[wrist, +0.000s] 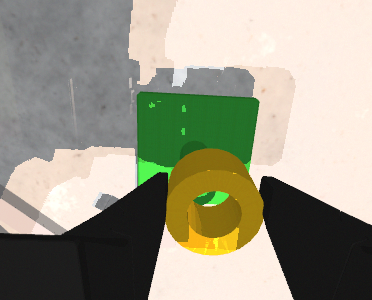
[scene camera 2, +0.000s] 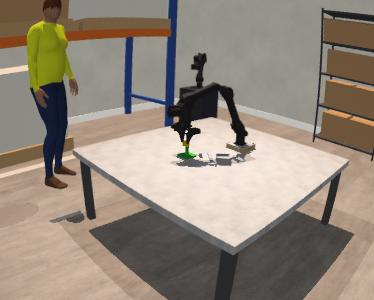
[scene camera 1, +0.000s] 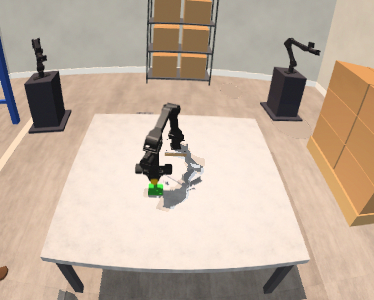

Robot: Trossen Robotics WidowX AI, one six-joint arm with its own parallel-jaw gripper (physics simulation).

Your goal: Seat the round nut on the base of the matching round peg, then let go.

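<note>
The yellow round nut (scene camera 1: 154,182) (scene camera 2: 185,143) (wrist: 215,246) is held upright with its hole facing up. My gripper (scene camera 1: 154,179) (scene camera 2: 185,140) (wrist: 213,184) is shut on it, one finger on each side. The matching peg stands on a green square base (scene camera 1: 155,191) (scene camera 2: 186,156) (wrist: 200,120) that lies flat on the table. In the second scene view the green peg (scene camera 2: 187,150) shows directly below the nut, which is near the peg's top and above the base. In the wrist view green shows through the hole; whether the peg's tip is inside is unclear.
A grey block (scene camera 2: 223,159), a thin stick (scene camera 1: 174,179) (scene camera 2: 210,157) and a small grey piece (scene camera 2: 200,155) (wrist: 107,201) lie beside the green base on the white table (scene camera 1: 225,225) (scene camera 2: 260,190). The arm's mount (scene camera 2: 241,147) stands farther back. Shadows cover part of the tabletop.
</note>
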